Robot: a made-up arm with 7 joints.
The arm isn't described. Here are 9 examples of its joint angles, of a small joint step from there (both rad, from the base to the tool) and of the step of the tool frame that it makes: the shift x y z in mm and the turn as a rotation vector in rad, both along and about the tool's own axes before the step.
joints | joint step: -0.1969 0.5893 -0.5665 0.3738 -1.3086 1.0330 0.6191 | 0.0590 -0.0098 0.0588 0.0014 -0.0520 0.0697 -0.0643
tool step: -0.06 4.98 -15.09 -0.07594 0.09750 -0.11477
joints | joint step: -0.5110 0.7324 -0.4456 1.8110 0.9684 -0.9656 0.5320 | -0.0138 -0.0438 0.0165 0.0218 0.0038 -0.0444 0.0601
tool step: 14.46 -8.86 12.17 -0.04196 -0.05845 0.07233
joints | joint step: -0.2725 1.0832 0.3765 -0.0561 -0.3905 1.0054 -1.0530 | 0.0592 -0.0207 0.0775 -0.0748 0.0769 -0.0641 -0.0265
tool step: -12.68 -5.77 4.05 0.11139 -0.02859 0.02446
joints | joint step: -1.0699 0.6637 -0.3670 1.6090 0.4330 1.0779 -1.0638 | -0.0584 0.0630 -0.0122 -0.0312 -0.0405 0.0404 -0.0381
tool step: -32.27 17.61 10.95 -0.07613 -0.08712 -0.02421
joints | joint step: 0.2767 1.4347 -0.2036 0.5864 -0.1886 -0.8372 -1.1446 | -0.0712 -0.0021 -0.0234 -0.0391 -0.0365 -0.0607 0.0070
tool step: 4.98 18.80 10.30 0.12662 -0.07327 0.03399
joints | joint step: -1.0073 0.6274 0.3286 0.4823 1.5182 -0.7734 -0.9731 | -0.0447 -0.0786 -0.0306 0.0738 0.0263 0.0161 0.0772
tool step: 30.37 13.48 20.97 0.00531 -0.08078 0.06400
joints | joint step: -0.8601 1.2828 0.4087 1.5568 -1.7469 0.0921 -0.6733 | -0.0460 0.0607 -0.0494 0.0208 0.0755 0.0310 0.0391
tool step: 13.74 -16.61 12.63 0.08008 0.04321 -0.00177
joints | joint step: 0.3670 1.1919 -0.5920 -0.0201 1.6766 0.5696 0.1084 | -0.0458 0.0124 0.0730 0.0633 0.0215 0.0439 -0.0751
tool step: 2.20 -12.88 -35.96 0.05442 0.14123 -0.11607
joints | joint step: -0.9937 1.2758 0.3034 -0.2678 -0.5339 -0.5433 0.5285 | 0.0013 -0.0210 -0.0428 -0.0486 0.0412 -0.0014 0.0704
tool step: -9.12 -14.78 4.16 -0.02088 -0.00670 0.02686
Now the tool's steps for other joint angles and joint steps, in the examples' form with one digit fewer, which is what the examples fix.
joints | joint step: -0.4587 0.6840 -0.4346 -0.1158 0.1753 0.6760 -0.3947 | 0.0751 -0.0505 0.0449 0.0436 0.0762 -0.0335 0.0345
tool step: -2.9 -20.4 -23.1 -0.0099 0.0532 0.0443
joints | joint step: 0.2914 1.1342 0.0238 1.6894 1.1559 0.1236 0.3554 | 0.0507 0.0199 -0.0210 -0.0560 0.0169 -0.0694 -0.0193
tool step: 1.2 4.0 -13.0 0.0512 -0.0761 0.0067
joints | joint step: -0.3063 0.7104 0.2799 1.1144 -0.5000 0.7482 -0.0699 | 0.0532 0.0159 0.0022 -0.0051 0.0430 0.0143 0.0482
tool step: -1.7 22.2 -14.1 0.0598 0.0411 0.1104
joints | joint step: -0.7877 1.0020 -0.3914 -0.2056 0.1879 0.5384 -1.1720 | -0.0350 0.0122 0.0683 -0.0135 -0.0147 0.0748 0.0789
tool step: -22.6 16.8 8.0 -0.0200 -0.0002 0.1783
